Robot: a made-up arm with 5 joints.
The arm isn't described. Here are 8 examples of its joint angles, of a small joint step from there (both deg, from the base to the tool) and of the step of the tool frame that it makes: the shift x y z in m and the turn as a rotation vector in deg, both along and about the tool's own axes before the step.
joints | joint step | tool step
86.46 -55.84 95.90 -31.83 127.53 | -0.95 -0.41 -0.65 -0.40 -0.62 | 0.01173 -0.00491 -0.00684 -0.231 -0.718 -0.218
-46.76 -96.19 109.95 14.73 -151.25 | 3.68 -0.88 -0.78 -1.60 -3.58 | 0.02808 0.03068 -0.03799 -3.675 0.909 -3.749
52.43 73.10 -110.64 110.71 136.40 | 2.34 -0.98 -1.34 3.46 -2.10 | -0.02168 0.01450 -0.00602 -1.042 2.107 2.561
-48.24 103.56 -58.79 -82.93 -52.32 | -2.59 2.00 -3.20 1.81 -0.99 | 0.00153 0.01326 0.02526 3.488 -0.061 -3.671
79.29 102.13 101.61 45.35 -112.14 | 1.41 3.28 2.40 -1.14 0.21 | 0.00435 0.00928 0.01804 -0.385 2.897 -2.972
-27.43 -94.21 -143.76 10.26 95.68 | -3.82 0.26 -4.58 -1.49 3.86 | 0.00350 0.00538 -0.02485 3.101 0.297 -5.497
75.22 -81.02 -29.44 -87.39 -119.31 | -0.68 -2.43 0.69 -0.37 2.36 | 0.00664 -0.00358 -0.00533 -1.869 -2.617 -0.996
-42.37 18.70 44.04 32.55 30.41 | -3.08 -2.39 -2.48 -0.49 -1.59 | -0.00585 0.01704 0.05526 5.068 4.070 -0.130
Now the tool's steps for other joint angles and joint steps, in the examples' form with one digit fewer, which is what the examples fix.
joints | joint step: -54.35 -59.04 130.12 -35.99 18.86 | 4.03 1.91 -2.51 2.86 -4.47
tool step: -0.0278 0.0371 -0.0121 -1.73 3.33 1.64
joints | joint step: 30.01 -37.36 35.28 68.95 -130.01 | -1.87 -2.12 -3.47 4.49 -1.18
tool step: -0.0383 -0.0070 -0.0100 -1.32 1.83 6.54
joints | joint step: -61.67 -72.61 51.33 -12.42 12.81 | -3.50 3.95 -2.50 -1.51 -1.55
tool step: 0.0523 -0.0187 0.0188 2.31 1.48 -3.90
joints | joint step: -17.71 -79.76 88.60 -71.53 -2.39 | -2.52 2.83 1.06 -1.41 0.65
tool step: 0.0039 -0.0279 0.0108 2.81 0.92 -0.90
